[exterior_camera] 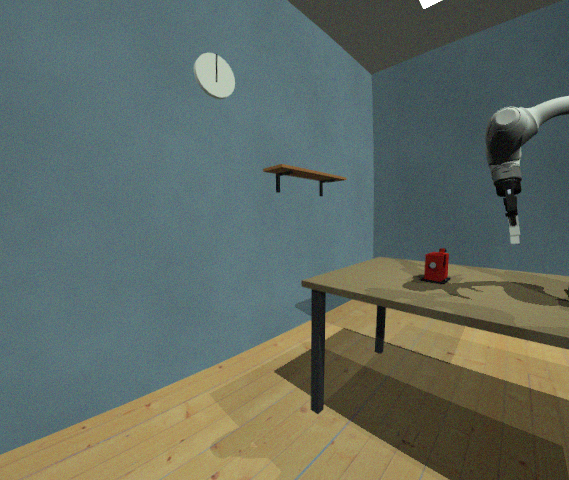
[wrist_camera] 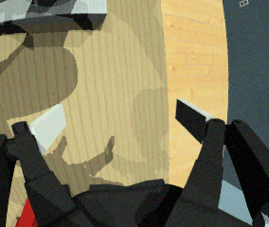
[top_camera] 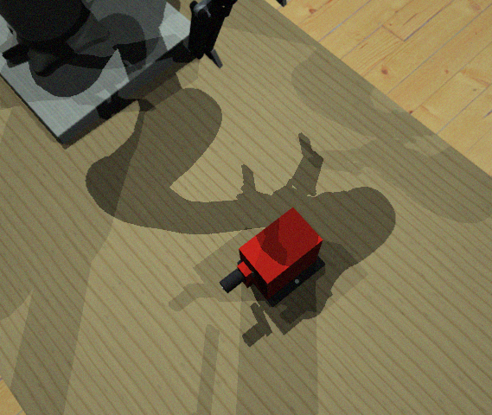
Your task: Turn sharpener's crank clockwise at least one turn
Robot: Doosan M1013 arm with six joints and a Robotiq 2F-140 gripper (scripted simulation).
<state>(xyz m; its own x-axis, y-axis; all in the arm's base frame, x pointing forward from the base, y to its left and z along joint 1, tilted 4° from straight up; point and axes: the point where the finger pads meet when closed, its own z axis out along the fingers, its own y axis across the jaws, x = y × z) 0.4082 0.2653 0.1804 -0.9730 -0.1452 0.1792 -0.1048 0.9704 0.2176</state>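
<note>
Right now the crank knob is 33 cm ahead of my hand, 24 cm to the right of it and 10 cm below it. Round my hand: sharpener crank: 33 cm ahead, 24 cm to the right, 11 cm below.
</note>
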